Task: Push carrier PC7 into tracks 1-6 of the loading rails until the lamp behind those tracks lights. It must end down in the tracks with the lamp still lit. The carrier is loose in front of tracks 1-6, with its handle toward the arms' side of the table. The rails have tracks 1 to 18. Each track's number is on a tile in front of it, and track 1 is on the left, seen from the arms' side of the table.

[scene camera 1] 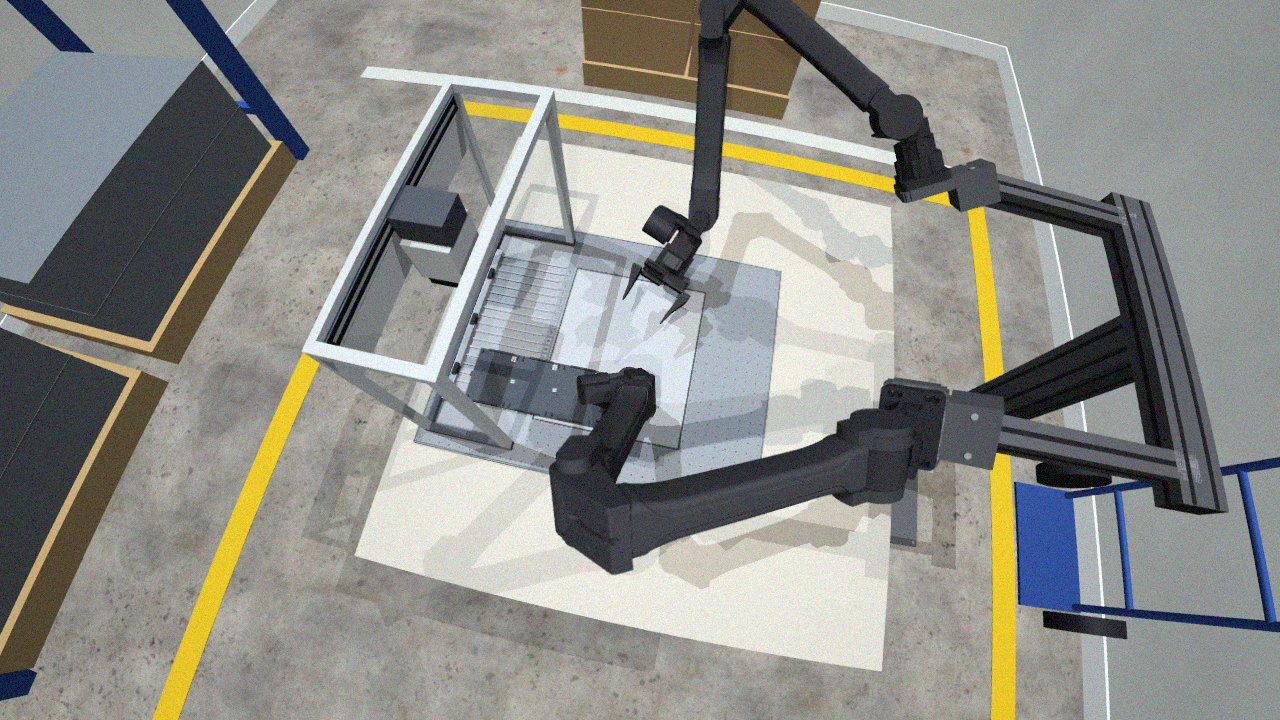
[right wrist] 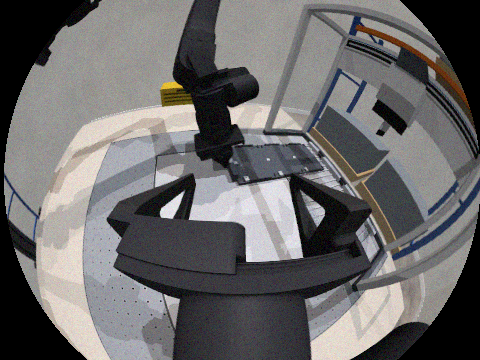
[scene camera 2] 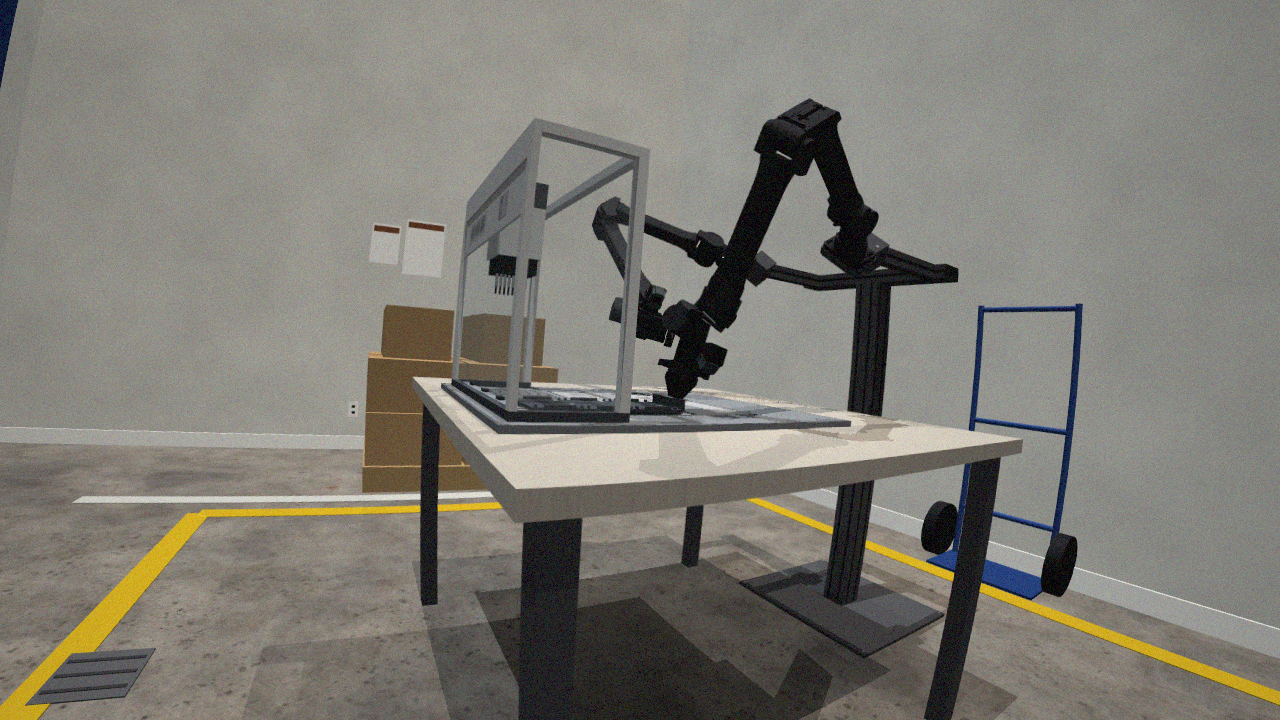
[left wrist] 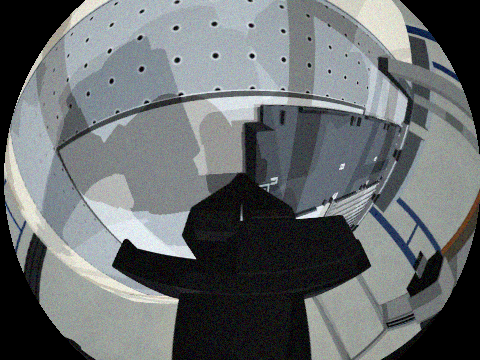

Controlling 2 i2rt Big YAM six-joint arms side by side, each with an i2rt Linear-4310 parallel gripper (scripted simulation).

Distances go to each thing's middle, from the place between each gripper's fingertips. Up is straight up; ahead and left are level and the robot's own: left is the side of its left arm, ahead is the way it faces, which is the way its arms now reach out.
The carrier PC7 [scene camera 1: 534,386] lies 170 mm ahead of my left hand, 10 mm to the left of it and 10 mm above it. Round my left hand: tool head [scene camera 1: 433,261] 350 mm ahead, 340 mm above, 110 mm to the right.
The carrier PC7 is 20 cm ahead of my right hand [scene camera 1: 641,311], 19 cm to the left of it and 15 cm below it. From my right hand the other things lie so: tool head (38 cm ahead, 7 cm to the left, 18 cm above).
